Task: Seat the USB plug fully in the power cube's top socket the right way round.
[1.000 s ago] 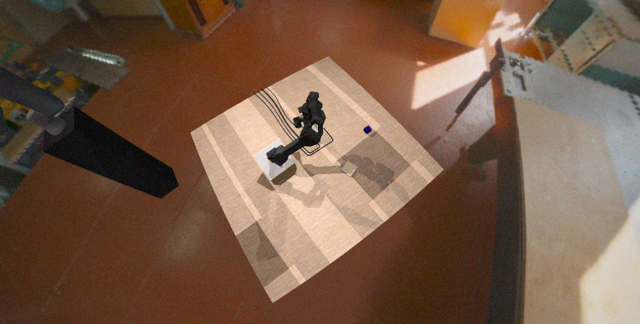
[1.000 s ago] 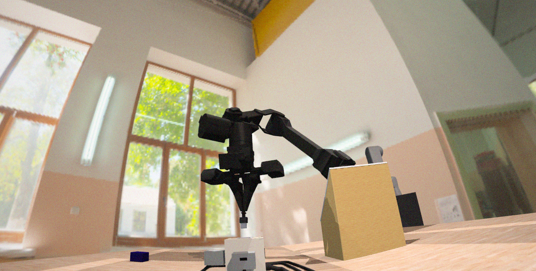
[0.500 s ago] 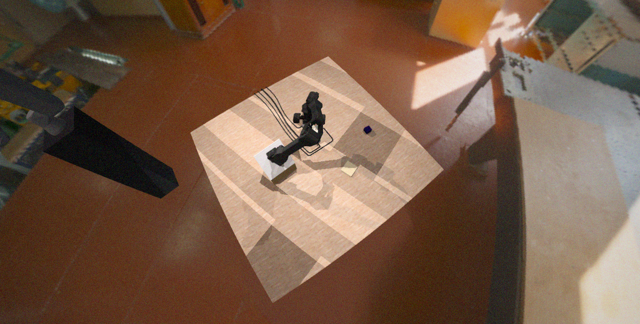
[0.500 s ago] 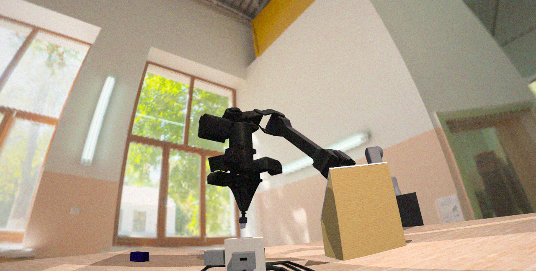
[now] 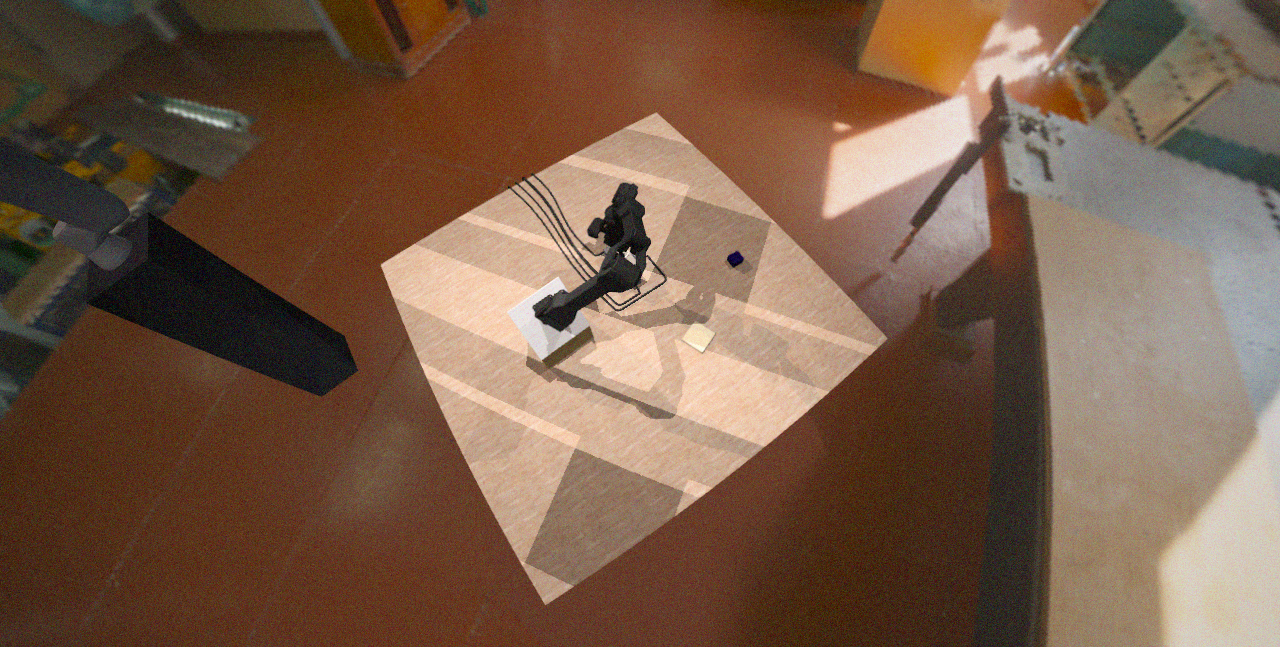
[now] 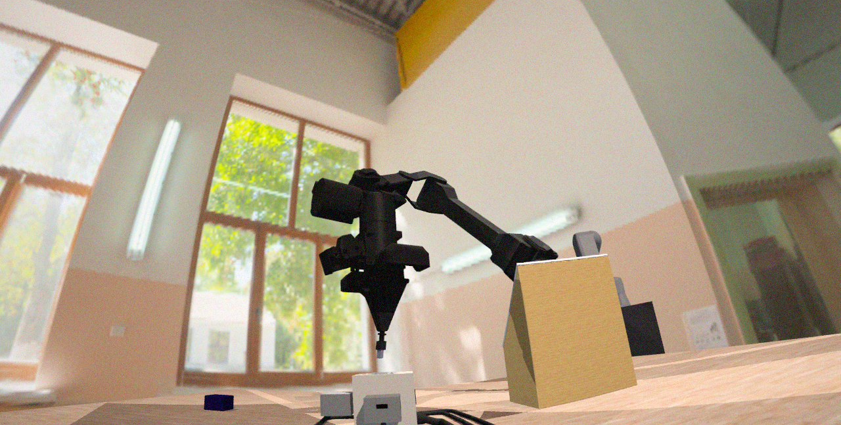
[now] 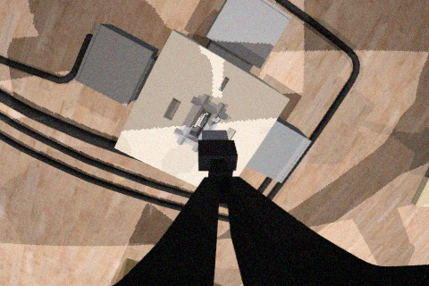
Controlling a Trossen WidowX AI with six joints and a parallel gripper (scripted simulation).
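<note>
Right now the black USB plug is 1 cm below my gripper tip. Also, from my gripper tip: flat square pad (4 cm ahead, 33 cm to the right, 13 cm below); then blue block (32 cm ahead, 20 cm to the right, 12 cm below).
</note>
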